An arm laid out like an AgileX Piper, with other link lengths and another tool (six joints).
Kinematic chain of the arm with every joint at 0, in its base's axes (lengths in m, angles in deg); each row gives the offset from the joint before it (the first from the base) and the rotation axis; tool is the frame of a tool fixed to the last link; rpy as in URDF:
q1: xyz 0 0 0.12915 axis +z
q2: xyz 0 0 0 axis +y
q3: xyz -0.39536 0 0.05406 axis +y
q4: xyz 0.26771 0 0.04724 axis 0.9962 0 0.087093
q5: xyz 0 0 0 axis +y
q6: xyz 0.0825 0 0.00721 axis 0.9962 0 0.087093
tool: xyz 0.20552 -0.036 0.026 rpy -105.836 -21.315 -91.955
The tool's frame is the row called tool.
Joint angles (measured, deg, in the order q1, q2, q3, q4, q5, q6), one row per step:
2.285 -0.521 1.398 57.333 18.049 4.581
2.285 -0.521 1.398 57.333 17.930 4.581
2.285 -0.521 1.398 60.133 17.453 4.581
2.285 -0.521 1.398 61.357 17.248 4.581
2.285 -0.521 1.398 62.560 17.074 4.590
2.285 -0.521 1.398 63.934 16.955 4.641
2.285 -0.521 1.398 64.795 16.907 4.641
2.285 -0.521 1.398 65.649 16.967 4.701
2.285 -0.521 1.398 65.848 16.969 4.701
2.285 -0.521 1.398 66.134 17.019 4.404
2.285 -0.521 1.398 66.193 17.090 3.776
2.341 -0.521 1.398 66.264 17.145 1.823
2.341 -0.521 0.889 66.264 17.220 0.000
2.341 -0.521 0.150 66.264 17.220 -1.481
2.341 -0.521 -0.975 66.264 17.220 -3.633
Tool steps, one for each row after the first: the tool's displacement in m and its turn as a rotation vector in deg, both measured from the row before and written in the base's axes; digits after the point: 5 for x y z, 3 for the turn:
0.00017 -0.00048 0.00032 0.010 -0.064 -0.100
0.00036 0.00168 0.00379 2.830 -0.135 -0.206
0.00015 0.00067 0.00164 1.237 -0.051 -0.090
0.00010 0.00074 0.00154 1.222 -0.031 -0.067
0.00000 0.00116 0.00157 1.428 0.017 -0.010
-0.00003 0.00080 0.00094 0.862 0.014 0.019
-0.00020 0.00128 0.00070 0.903 0.077 0.112
-0.00003 0.00024 0.00020 0.198 0.009 0.016
-0.00005 0.00039 0.00029 -0.002 -0.059 0.081
0.00001 0.00006 0.00013 -0.544 -0.162 0.100
0.00021 -0.00051 0.00065 -1.789 -0.577 0.208
0.00021 -0.00057 0.00543 -1.717 -1.043 0.152
0.00016 -0.00072 0.00769 -1.377 -1.198 0.053
0.00001 -0.00102 0.01171 -2.000 -1.791 0.043

